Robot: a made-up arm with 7 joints.
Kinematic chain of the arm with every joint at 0, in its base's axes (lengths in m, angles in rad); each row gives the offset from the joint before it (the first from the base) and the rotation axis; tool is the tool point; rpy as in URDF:
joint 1: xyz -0.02 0.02 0.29 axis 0 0.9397 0.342
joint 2: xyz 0 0 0 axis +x
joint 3: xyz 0.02 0 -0.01 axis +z
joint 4: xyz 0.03 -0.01 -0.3 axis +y
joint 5: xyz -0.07 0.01 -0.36 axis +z
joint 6: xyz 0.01 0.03 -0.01 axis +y
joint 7: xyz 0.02 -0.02 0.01 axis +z
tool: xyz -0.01 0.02 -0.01 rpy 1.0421 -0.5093 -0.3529
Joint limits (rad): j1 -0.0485..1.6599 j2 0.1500..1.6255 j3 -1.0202..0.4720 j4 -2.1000..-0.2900 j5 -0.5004..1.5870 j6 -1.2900..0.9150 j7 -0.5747..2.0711
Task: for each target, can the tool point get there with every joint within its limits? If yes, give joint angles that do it. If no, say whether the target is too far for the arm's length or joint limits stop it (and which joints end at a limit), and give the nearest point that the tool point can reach.
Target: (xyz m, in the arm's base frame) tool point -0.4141 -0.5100 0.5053
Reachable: no: joint limits stop it (at a limit: joint 1, joint 2, joint 3, joint 5, joint 7) | nearest point -0.6499 -0.2131 0.1782 | short by 0.501 m
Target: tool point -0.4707 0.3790 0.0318
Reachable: yes | joints 1.3535 1.2314 -0.8550 -1.1457 0.2475 -0.8632 0.6508
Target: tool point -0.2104 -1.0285 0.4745
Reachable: no: too far | nearest point -0.3622 -0.3089 -0.0249 | short by 0.889 m
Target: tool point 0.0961 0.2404 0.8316
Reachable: no: joint limits stop it (at a limit: joint 1, joint 2, joint 3, joint 7) | nearest point 0.3244 0.2432 0.5390 | short by 0.371 m
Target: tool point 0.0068 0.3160 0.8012
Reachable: no: joint limits stop it (at a limit: joint 1, joint 2, joint 3, joint 7) | nearest point 0.3256 0.3354 0.5420 | short by 0.411 m
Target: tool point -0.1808 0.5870 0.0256
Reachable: yes | joints 1.0806 1.2062 -0.0420 -0.9768 0.3913 -0.7399 -0.2217
